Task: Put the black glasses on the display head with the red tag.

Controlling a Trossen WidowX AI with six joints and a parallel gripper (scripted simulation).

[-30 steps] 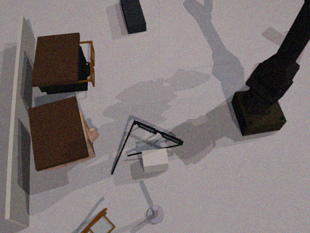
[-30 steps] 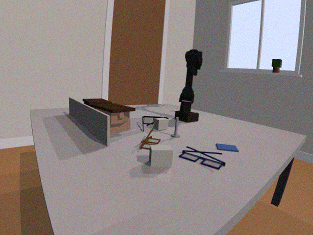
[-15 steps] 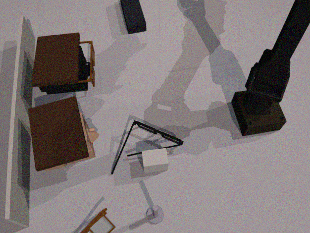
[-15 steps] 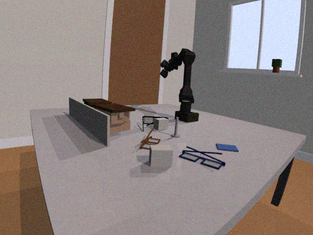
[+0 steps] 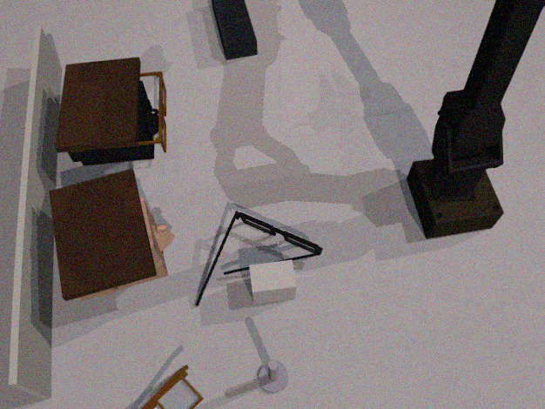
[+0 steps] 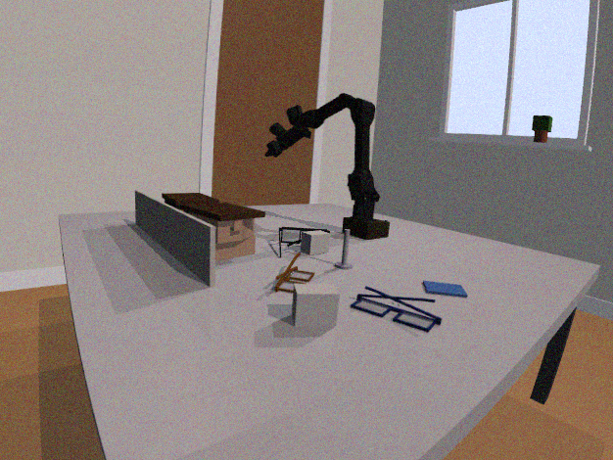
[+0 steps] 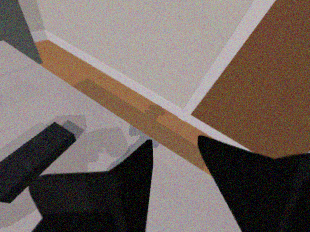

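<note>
Right now the post stand is 76 cm to the left of my gripper tip, 22 cm below it and 16 cm ahead of it. Round my gripper tip: dark block: 22 cm below, 21 cm ahead, 10 cm to the left; dark head: 39 cm ahead, 36 cm to the left, 19 cm below; peach head: 57 cm to the left, 36 cm ahead, 19 cm below.
</note>
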